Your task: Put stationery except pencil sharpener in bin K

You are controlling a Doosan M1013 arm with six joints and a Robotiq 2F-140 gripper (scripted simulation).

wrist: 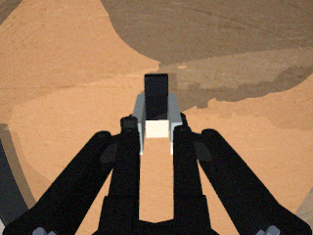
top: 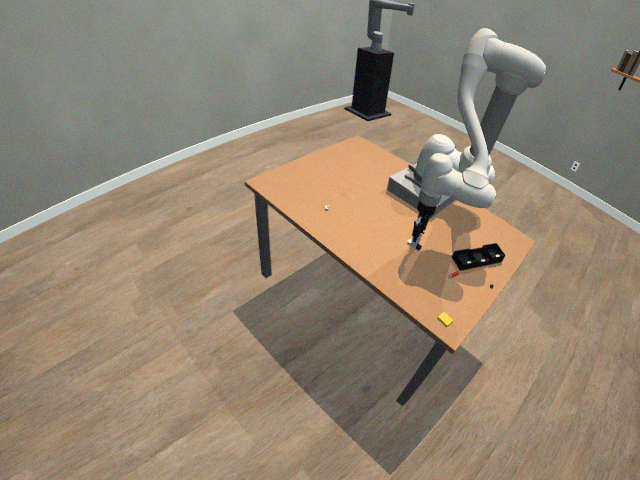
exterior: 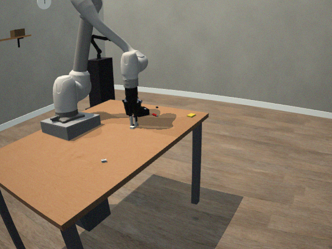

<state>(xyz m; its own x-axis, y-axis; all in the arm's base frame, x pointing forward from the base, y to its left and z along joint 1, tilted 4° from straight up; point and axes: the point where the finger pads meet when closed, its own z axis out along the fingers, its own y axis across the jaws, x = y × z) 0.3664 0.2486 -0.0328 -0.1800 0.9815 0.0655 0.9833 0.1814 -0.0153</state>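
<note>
Now: the black-and-white eraser 30 mm below my hand and 10 mm to the right of it. Also, from my hand: black three-compartment bin: 240 mm to the left, 190 mm behind, 20 mm below; small red cylinder: 230 mm to the left, 30 mm below, 10 mm behind; small black round thing: 380 mm to the left, 110 mm behind, 30 mm below.
</note>
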